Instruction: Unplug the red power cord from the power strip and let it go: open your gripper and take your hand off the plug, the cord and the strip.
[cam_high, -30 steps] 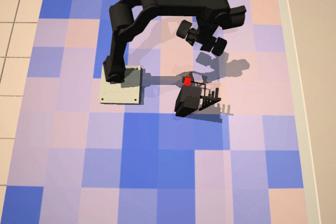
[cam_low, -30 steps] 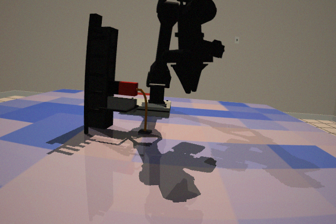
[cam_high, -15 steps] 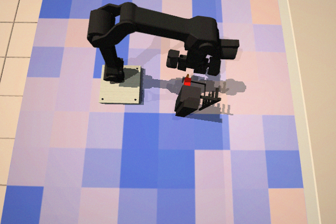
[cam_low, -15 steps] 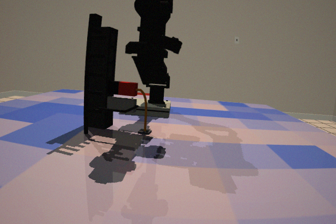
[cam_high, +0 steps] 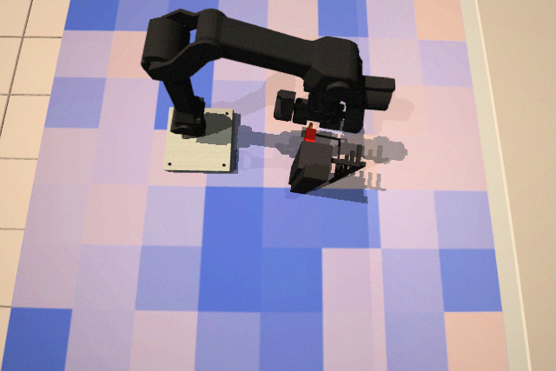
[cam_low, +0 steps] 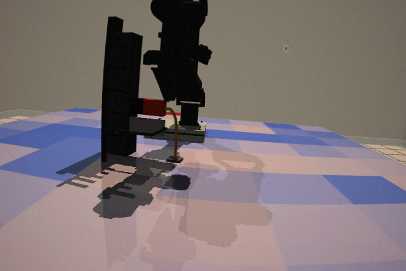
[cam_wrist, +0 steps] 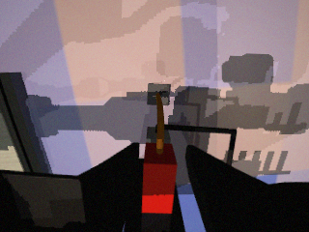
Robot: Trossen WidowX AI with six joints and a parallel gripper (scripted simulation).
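Now: the red plug 10 mm behind my gripper tip, 50 mm to the right of it and 10 mm below it.
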